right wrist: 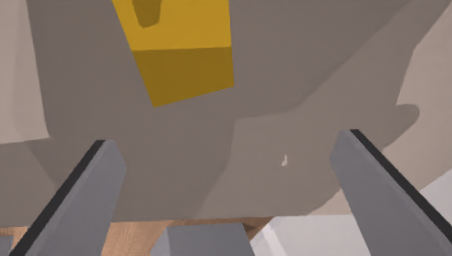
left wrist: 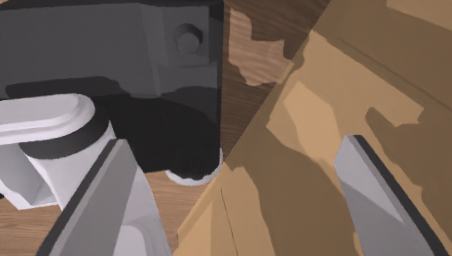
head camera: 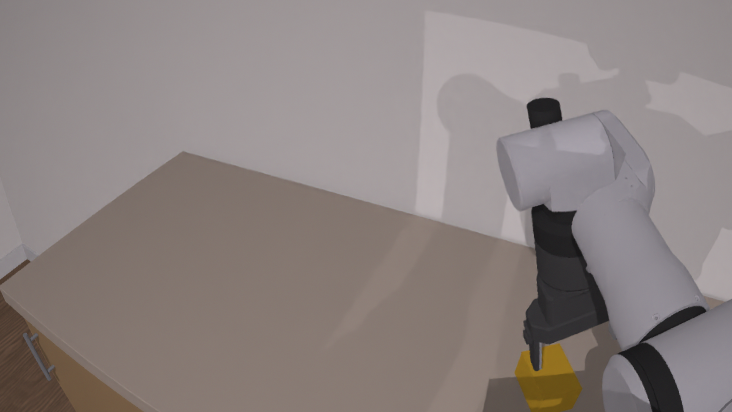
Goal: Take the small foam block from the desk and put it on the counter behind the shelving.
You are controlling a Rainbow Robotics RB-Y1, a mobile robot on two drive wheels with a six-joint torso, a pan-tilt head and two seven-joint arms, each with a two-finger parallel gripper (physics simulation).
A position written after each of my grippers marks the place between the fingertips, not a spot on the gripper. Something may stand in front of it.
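My left gripper is there in the left wrist view (left wrist: 234, 150), and my right gripper I find in the head camera (head camera: 576, 349) as well as in the right wrist view (right wrist: 228, 149). There is a counter (head camera: 205, 279) too, and I also see the counter in the left wrist view (left wrist: 372, 75) and in the right wrist view (right wrist: 262, 148).
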